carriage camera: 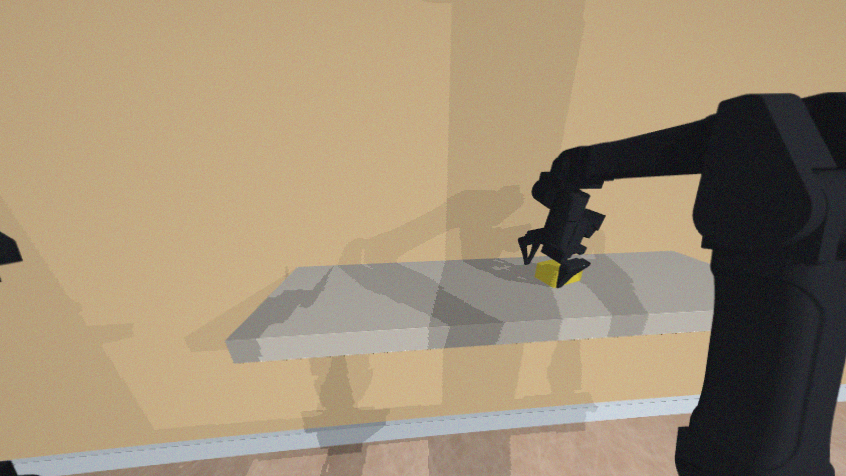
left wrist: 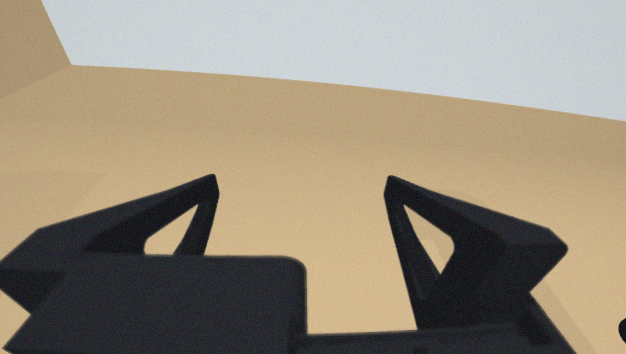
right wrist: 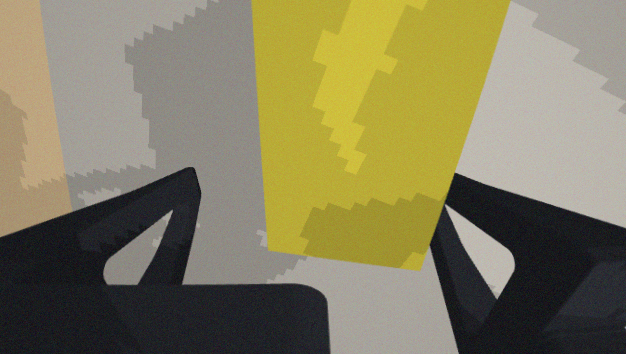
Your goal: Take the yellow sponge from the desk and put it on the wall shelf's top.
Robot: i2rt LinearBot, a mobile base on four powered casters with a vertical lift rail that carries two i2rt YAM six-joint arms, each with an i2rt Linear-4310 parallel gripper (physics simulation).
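Frame: origin at the left arm's base, x ahead, y left, z up, level; millimetres.
Seen in the pictures: left gripper, between the fingertips: point(left wrist: 302, 184); right gripper, between the fingertips: point(carriage camera: 541, 275) point(right wrist: 308, 178).
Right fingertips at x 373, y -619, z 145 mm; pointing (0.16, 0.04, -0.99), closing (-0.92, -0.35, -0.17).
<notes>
A point is followed by its place in that frame.
The yellow sponge point(carriage camera: 545, 271) @(x 354, y -614, z 166 mm) point(right wrist: 360, 100) @(x 372, y -668, z 176 mm) rests on the top of the grey wall shelf point(carriage camera: 366, 301) @(x 306, y -215, z 138 mm) point(right wrist: 540, 125) @(x 304, y -673, z 138 mm). My right gripper point(carriage camera: 542, 275) @(x 373, y -619, z 146 mm) point(right wrist: 308, 178) @(x 373, y -619, z 146 mm) is open over the sponge's near end. In the right wrist view its right finger is close against the sponge's right side, while a gap shows between the left finger and the sponge. I cannot tell whether the right finger touches it. My left gripper point(left wrist: 302, 184) @(x 38, y -5, z 442 mm) is open and empty, facing the tan wall, away from the shelf. The desk does not show.
The tan wall point(carriage camera: 236, 118) @(x 474, y 56, z 496 mm) point(left wrist: 300, 125) @(x 476, y -35, z 1273 mm) stands behind the shelf. My right arm point(carriage camera: 769, 296) @(x 54, y -595, z 308 mm) rises at the right of the carriage view and hides the shelf's right end. A pale skirting board point(carriage camera: 207, 438) @(x 463, y 436, z -520 mm) and the floor point(carriage camera: 544, 444) @(x 421, y -787, z -612 mm) show below the shelf.
</notes>
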